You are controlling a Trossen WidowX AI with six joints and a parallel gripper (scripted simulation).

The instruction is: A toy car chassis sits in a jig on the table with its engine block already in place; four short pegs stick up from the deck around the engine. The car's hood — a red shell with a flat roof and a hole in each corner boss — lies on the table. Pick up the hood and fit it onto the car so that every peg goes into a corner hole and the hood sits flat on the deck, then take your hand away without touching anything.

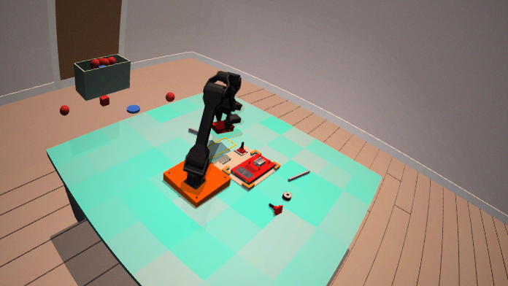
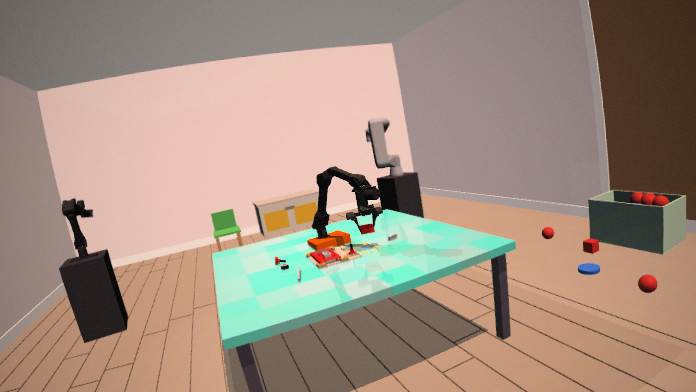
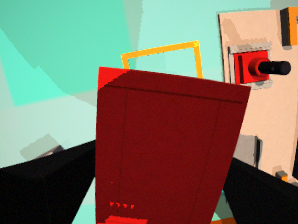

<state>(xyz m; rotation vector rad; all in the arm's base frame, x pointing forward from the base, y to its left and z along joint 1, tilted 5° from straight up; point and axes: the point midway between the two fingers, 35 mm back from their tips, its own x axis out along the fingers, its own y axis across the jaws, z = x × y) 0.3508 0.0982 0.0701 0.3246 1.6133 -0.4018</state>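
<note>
The grey engine block lies 23 cm to the right of my gripper tip, 8 cm below it and 3 cm behind it. The rest, counted from my gripper tip: dark rod 42 cm to the right, 9 cm below, 4 cm ahead; wheel 43 cm to the right, 13 cm behind, 9 cm below; red hood 1 cm above.
</note>
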